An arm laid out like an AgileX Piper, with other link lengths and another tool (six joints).
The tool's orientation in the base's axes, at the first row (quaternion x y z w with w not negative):
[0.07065 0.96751 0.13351 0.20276]
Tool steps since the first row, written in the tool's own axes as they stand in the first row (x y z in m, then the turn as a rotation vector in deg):
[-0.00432 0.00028 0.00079 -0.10 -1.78 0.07]
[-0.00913 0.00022 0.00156 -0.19 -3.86 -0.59]
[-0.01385 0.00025 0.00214 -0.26 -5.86 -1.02]
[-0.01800 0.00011 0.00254 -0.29 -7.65 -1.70]
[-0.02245 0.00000 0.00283 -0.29 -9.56 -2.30]
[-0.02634 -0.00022 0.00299 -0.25 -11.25 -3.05]
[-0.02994 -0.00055 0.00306 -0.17 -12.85 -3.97]
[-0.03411 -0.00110 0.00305 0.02 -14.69 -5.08]
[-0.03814 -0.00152 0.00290 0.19 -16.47 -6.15]
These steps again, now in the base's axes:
[0.00427 -0.00038 0.00100 -0.03 -1.70 -0.54]
[0.00895 -0.00117 0.00210 -0.39 -3.86 -0.52]
[0.01347 -0.00191 0.00336 -0.67 -5.88 -0.68]
[0.01739 -0.00275 0.00451 -1.07 -7.75 -0.59]
[0.02154 -0.00363 0.00589 -1.47 -9.71 -0.61]
[0.02512 -0.00455 0.00714 -1.96 -11.48 -0.44]
[0.02839 -0.00554 0.00832 -2.54 -13.21 -0.12]
[0.03213 -0.00686 0.00973 -3.32 -15.18 0.26]
[0.03569 -0.00806 0.01125 -4.06 -17.09 0.63]

